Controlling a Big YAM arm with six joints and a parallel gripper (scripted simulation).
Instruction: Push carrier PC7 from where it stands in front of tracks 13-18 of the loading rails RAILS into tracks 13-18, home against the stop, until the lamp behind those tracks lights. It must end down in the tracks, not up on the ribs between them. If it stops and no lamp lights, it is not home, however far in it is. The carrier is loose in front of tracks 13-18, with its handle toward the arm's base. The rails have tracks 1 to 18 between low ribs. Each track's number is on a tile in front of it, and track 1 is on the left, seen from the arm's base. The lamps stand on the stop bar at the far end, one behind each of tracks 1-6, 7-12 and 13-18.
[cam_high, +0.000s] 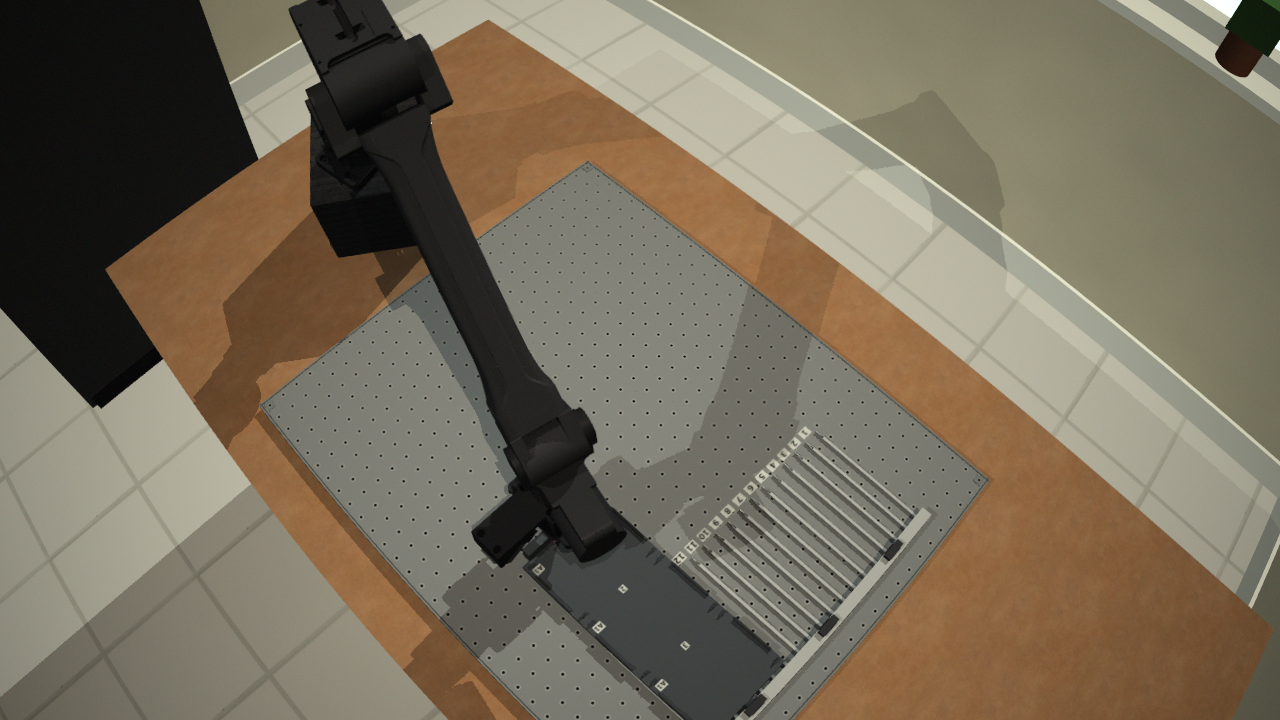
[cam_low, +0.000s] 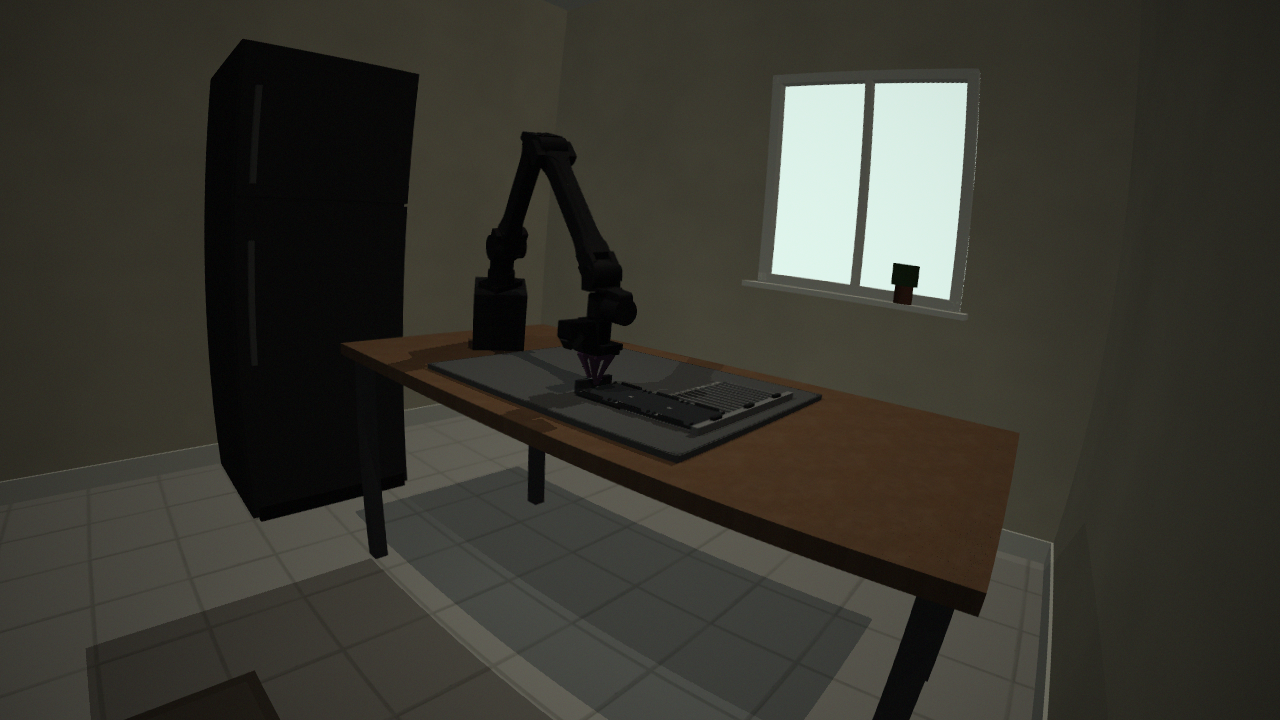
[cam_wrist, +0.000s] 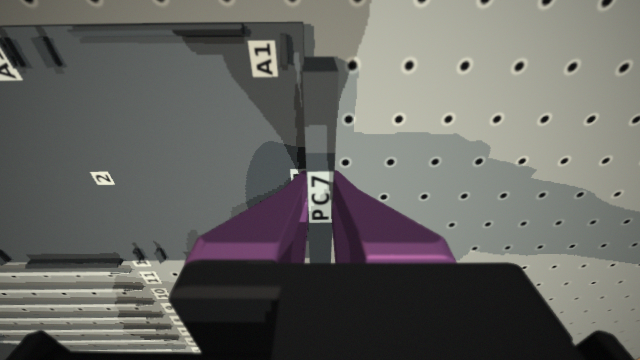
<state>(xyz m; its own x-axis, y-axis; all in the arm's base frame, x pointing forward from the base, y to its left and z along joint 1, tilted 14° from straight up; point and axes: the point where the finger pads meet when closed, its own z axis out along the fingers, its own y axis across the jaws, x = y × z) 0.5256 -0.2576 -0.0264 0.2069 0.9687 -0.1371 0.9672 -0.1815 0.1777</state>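
Now: the carrier PC7 160 mm ahead of my hand, 30 mm to the right of it and 10 mm below it.
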